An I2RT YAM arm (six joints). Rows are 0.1 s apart.
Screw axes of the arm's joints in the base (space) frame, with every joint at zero. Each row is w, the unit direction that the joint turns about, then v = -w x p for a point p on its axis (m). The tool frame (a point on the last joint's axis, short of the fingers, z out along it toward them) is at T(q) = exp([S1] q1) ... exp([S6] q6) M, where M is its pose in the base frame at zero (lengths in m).
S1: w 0 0 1 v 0 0 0
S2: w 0 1 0 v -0.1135 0 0.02
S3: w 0 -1 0 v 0.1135 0 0.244
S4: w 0 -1 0 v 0.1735 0 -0.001
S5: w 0 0 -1 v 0 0.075 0
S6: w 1 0 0 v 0 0.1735 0
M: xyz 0.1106 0 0.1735 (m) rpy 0 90 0 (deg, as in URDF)
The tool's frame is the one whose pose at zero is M.
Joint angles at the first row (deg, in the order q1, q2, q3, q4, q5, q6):
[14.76, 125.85, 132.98, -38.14, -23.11, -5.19]
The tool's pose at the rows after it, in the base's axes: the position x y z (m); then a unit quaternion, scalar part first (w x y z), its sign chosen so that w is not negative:
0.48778 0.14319 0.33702 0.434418 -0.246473 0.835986 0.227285
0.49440 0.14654 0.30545 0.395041 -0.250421 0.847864 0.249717
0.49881 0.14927 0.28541 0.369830 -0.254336 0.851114 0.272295
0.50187 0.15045 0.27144 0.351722 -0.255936 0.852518 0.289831
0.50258 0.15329 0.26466 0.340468 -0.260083 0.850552 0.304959
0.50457 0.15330 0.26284 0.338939 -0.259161 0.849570 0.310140
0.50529 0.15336 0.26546 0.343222 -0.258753 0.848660 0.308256
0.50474 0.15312 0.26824 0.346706 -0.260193 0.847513 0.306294
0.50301 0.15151 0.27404 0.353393 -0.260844 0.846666 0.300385
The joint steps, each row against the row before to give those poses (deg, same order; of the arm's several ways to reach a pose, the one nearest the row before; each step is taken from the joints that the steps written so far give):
[-0.08, 1.41, -2.36, -0.09, -1.67, 0.09]
[0.00, 2.19, -2.30, -0.09, -2.80, 0.09]
[0.00, 1.85, -0.79, 0.00, -2.81, 0.18]
[-0.09, 1.41, -0.35, -0.09, -2.21, 0.17]
[0.18, 0.79, 0.00, -0.17, -1.85, 0.09]
[-0.09, 0.62, 0.61, -0.01, -0.62, 0.26]
[0.00, 0.09, 0.62, 0.01, 0.27, 0.09]
[0.00, -0.26, 0.09, -0.01, 0.17, -0.17]
[-0.09, -0.79, -0.18, 0.01, 0.62, -0.27]

